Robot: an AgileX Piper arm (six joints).
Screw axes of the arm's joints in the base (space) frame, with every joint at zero. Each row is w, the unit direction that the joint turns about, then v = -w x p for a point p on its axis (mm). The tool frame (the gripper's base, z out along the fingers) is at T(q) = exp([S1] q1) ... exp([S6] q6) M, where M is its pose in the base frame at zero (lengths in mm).
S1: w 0 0 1 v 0 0 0
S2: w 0 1 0 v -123 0 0
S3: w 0 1 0 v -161.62 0 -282.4
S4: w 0.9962 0 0.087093 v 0 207.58 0
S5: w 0 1 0 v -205.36 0 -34.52
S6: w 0.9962 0 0.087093 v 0 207.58 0
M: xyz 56.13 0 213.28 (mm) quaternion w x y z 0.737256 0 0.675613 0
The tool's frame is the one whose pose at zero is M.
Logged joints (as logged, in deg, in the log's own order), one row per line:
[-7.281, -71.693, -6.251, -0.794, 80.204, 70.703]
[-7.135, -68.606, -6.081, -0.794, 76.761, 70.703]
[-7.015, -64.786, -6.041, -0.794, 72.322, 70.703]
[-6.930, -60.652, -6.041, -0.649, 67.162, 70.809]
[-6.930, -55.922, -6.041, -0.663, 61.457, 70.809]
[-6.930, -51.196, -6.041, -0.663, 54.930, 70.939]
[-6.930, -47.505, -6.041, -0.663, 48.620, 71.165]
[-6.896, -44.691, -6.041, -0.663, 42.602, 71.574]
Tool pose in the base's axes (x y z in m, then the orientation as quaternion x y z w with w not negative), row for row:
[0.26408, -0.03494, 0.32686, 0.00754, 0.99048, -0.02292, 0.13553]
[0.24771, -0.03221, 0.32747, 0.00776, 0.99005, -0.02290, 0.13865]
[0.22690, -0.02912, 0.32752, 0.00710, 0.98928, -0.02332, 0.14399]
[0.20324, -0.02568, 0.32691, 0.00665, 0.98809, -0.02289, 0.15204]
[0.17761, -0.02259, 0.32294, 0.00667, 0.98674, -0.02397, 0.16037]
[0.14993, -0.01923, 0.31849, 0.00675, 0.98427, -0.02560, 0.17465]
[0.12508, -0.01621, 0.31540, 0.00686, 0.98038, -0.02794, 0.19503]
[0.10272, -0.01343, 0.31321, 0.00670, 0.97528, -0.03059, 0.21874]
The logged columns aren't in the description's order. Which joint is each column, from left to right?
Columns, left to right: q1, q3, q6, q4, q2, q5.
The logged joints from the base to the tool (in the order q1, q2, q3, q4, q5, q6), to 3 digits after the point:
[-7.281, 80.204, -71.693, -0.794, 70.703, -6.251]
[-7.135, 76.761, -68.606, -0.794, 70.703, -6.081]
[-7.015, 72.322, -64.786, -0.794, 70.703, -6.041]
[-6.930, 67.162, -60.652, -0.649, 70.809, -6.041]
[-6.930, 61.457, -55.922, -0.663, 70.809, -6.041]
[-6.930, 54.930, -51.196, -0.663, 70.939, -6.041]
[-6.930, 48.620, -47.505, -0.663, 71.165, -6.041]
[-6.896, 42.602, -44.691, -0.663, 71.574, -6.041]

